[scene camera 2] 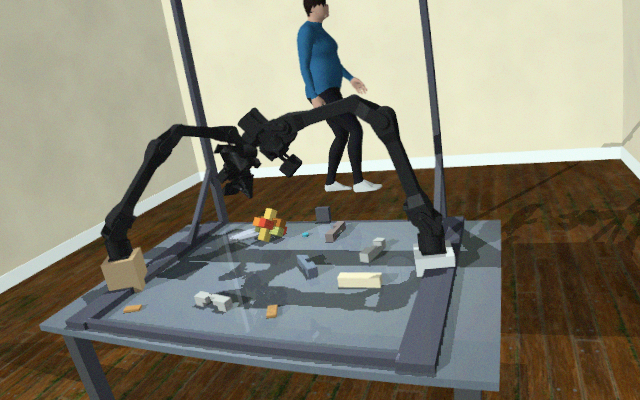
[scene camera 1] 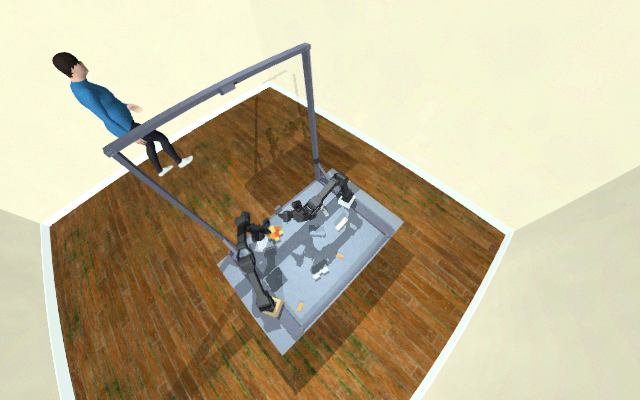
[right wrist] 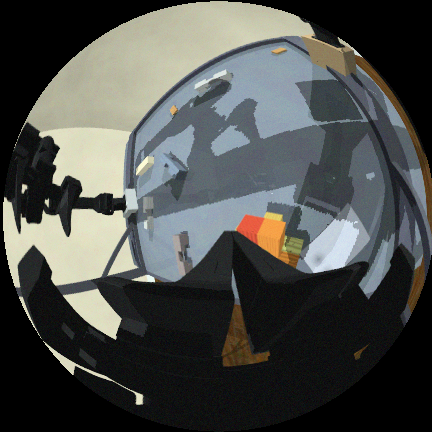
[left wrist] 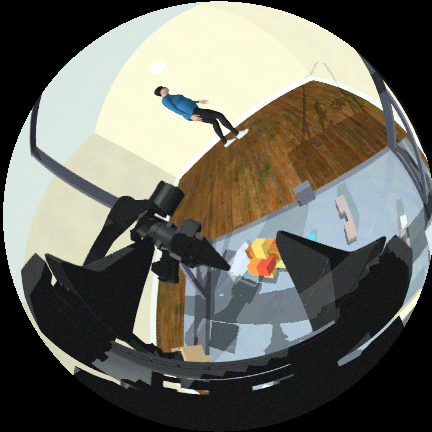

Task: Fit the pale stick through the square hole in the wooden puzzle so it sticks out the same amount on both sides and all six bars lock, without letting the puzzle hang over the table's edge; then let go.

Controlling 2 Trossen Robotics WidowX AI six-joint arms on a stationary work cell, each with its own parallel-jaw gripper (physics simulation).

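Frame: origin at the left arm's base, x right, y ahead, z up, level; centimetres.
Seen in the pictures: left gripper, fingertip midpoint: (scene camera 1: pixel 282 213) (right wrist: pixel 44 232) (left wrist: pixel 214 241); right gripper, fingertip midpoint: (scene camera 2: pixel 251 198) (scene camera 1: pixel 271 232) (right wrist: pixel 229 236) (left wrist: pixel 229 268); left arm's base at its link origin: (scene camera 2: pixel 433 249) (scene camera 1: pixel 346 198) (right wrist: pixel 123 203); right arm's base at its link origin: (scene camera 2: pixel 120 256) (scene camera 1: pixel 270 305) (left wrist: pixel 178 357).
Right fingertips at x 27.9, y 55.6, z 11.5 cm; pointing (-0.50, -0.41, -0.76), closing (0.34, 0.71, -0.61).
Pixels of each thing's top centre, then the offset from my right fingertips to it.
- plain cream bar at its top centre: (scene camera 2: pixel 359 275) (right wrist: pixel 140 165) (scene camera 1: pixel 341 223) dx -34.4, dy -35.9, dz -13.7 cm
- blue-grey at its top centre: (right wrist: pixel 167 164) (scene camera 2: pixel 306 260) dx -22.8, dy -20.1, dz -13.7 cm
- brownish at its top centre: (left wrist: pixel 346 215) (right wrist: pixel 178 255) (scene camera 2: pixel 335 227) dx +0.8, dy -26.2, dz -13.7 cm
- whitish plate at its top centre: (right wrist: pixel 337 246) (left wrist: pixel 239 262) (scene camera 2: pixel 244 234) (scene camera 1: pixel 261 243) dx +8.4, dy +8.2, dz -15.9 cm
- dark block at its top centre: (left wrist: pixel 301 186) (scene camera 2: pixel 322 207) dx +14.1, dy -20.7, dz -10.8 cm
The multicoloured wooden puzzle (scene camera 1: pixel 275 233) (scene camera 2: pixel 266 224) (left wrist: pixel 262 265) (right wrist: pixel 272 235) sits on the tabletop near the far edge in scene camera 2. Its square hole cannot be made out. A plain cream bar (scene camera 1: pixel 341 223) (scene camera 2: pixel 359 280) (right wrist: pixel 145 165), the pale stick, lies flat, apart from the puzzle, nearer the right-hand arm base in scene camera 2. My left gripper is wide open and empty, in the air above the table. My right gripper (right wrist: pixel 229 236) (scene camera 2: pixel 247 192) is shut and empty, above and beside the puzzle; its fingertips partly cover the puzzle in the right wrist view.
Notched pieces lie about: blue-grey (scene camera 2: pixel 307 266), brownish (scene camera 2: pixel 335 231), grey (scene camera 2: pixel 371 251) and white (scene camera 2: pixel 213 301). Two orange tiles (scene camera 2: pixel 132 309) (scene camera 2: pixel 271 311) lie near the front. A whitish plate (right wrist: pixel 337 240) is beside the puzzle. A dark block (scene camera 2: pixel 323 214) stands at the far edge. The two wrists are close together.
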